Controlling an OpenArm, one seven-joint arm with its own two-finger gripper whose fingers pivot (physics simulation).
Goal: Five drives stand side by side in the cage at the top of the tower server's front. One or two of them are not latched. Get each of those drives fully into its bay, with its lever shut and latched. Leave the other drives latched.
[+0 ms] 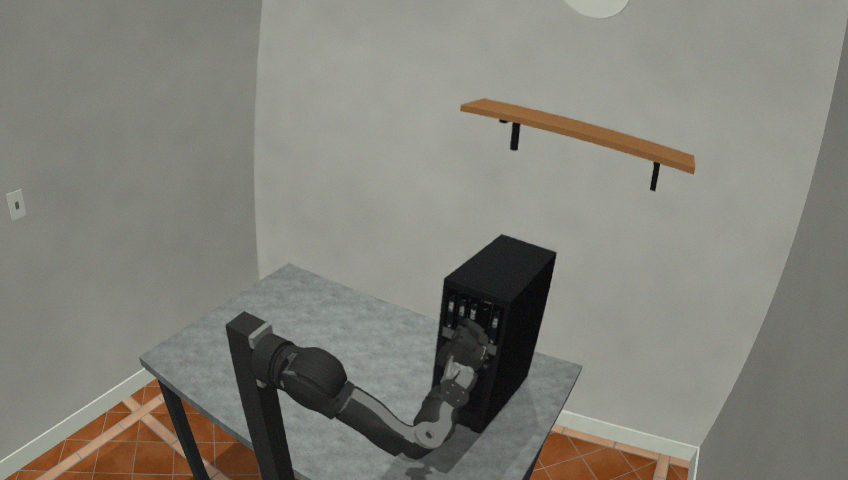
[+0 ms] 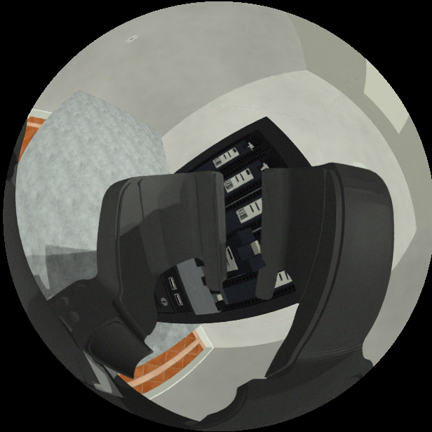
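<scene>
The black tower server [image 1: 526, 315] [image 2: 282, 150] stands on the table, its drive cage facing my arm. The first [image 1: 451, 306] [image 2: 226, 157], second [image 1: 462, 308] [image 2: 239, 180] and third drive [image 1: 473, 311] [image 2: 250, 210] from the left lie flush with levers flat. The fifth drive [image 1: 495, 320] [image 2: 283, 279] is partly hidden by a finger. The fourth drive's lever [image 2: 246, 250] stands out from the cage, its label partly behind my left finger. My gripper [image 1: 474, 327] [image 2: 245, 234] is shut on this lever, with a narrow gap between the fingers. How deep the fourth drive sits is hidden.
The grey strip [image 2: 195, 285] below the cage and the front panel's ports [image 2: 173, 283] lie close beside the left finger. The grey table [image 1: 357, 333] [image 2: 90, 165] extends left of the tower. A wooden shelf [image 1: 577, 132] hangs on the wall above.
</scene>
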